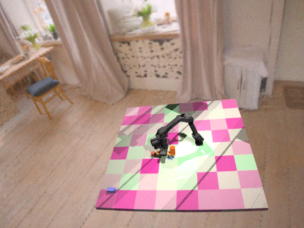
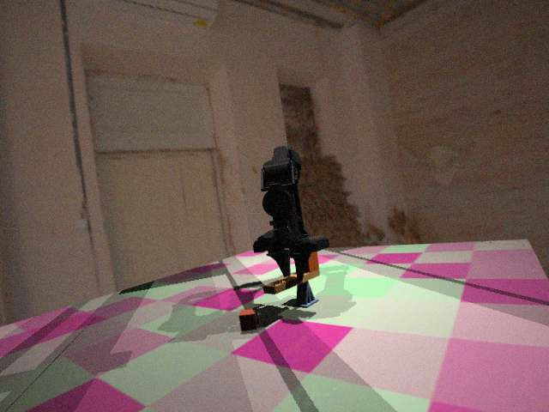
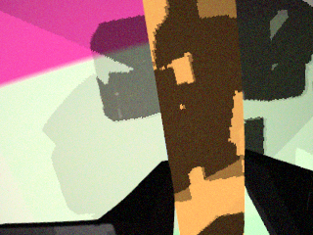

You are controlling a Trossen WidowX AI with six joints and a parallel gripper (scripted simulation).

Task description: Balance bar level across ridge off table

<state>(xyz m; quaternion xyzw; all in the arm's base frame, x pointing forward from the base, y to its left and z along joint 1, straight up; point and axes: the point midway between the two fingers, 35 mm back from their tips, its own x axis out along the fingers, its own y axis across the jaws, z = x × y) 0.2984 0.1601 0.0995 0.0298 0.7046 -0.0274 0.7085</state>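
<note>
Right now the small cube is 12 cm ahead of my gripper tip, 4 cm to the right of it and 5 cm below it. Also, from my gripper tip: blue block: 44 cm ahead, 34 cm to the left, 5 cm below.
</note>
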